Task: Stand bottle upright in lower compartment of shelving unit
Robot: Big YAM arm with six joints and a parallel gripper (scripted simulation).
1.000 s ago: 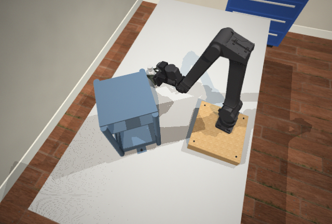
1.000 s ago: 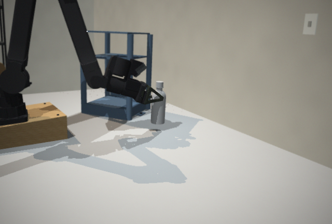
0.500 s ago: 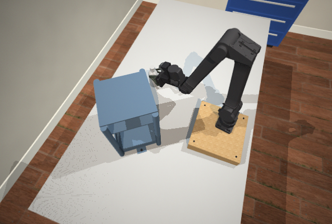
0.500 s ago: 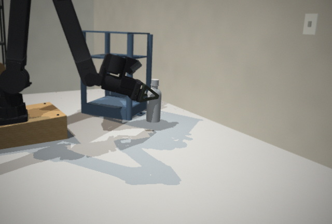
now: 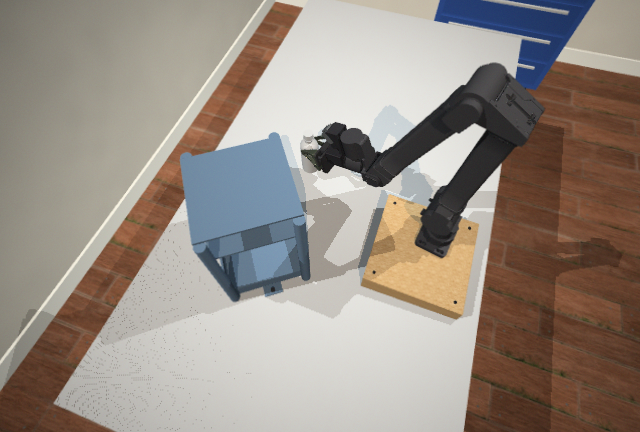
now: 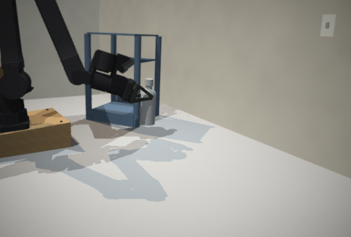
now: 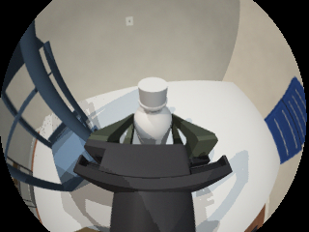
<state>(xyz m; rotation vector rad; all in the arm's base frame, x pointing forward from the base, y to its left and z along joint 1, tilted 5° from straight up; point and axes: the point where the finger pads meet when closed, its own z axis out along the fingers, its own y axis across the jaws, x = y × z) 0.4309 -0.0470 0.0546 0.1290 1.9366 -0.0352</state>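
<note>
My hand is 300 mm to the right of the blue shelving unit and 20 mm below it. From my hand the other things lie so: grey bottle right at my hand.
</note>
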